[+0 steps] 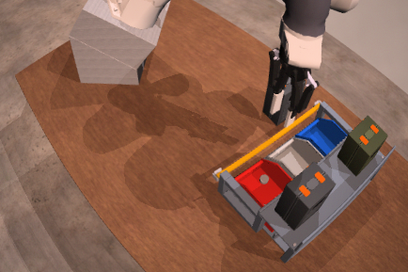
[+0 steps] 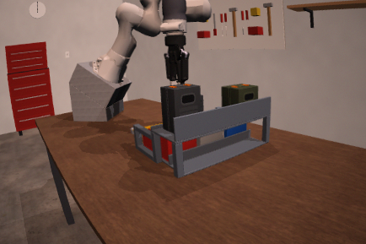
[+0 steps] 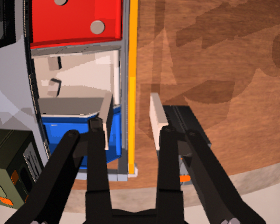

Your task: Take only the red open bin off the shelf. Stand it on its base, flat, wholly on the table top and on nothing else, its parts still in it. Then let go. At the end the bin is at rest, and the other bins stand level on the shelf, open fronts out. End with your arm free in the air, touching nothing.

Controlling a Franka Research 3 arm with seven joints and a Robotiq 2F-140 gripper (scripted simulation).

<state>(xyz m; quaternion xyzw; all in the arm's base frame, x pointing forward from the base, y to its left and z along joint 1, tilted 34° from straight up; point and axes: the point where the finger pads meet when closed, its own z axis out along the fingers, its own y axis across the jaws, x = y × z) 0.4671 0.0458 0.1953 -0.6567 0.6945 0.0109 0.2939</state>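
Now: hand 11 cm above the yellow bar. Also, from my hand: blue bin 13 cm below, 12 cm to the left, 10 cm ahead; then red bin 13 cm below, 11 cm to the right, 11 cm ahead; then white bin 13 cm below, 10 cm ahead, 1 cm to the left.
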